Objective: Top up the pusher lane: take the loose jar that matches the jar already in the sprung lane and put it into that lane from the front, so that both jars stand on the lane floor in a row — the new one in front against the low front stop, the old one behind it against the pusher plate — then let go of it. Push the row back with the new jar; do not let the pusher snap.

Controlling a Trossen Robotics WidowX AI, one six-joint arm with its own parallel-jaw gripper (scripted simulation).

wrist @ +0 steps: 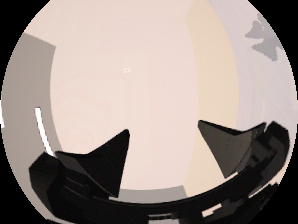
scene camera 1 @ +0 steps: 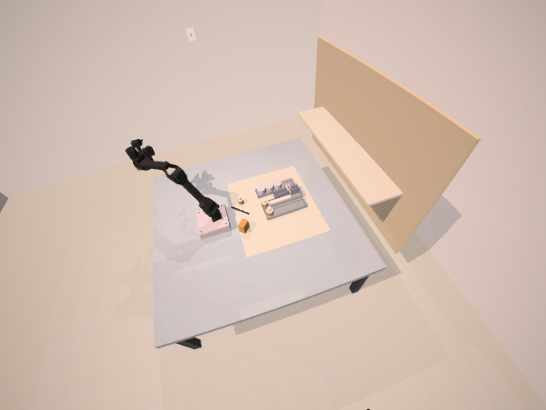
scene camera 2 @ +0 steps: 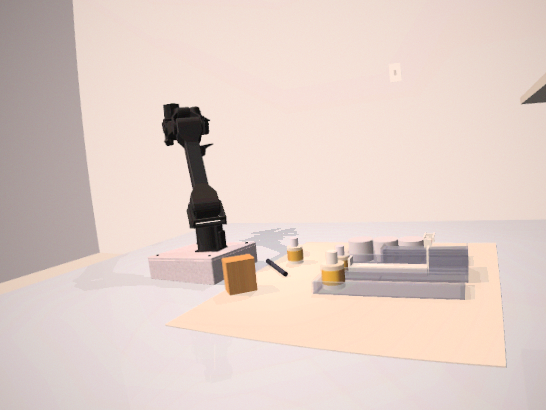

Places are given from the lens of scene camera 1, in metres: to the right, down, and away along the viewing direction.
tan mat (scene camera 1: 263, 235): -0.06, 0.19, 1.45
shelf (scene camera 1: 373, 185): 0.51, -0.10, 1.14
tall board (scene camera 1: 421, 148): 0.61, -0.23, 0.91
The marked spots on the tan mat and the tall board are 0.96 m apart.
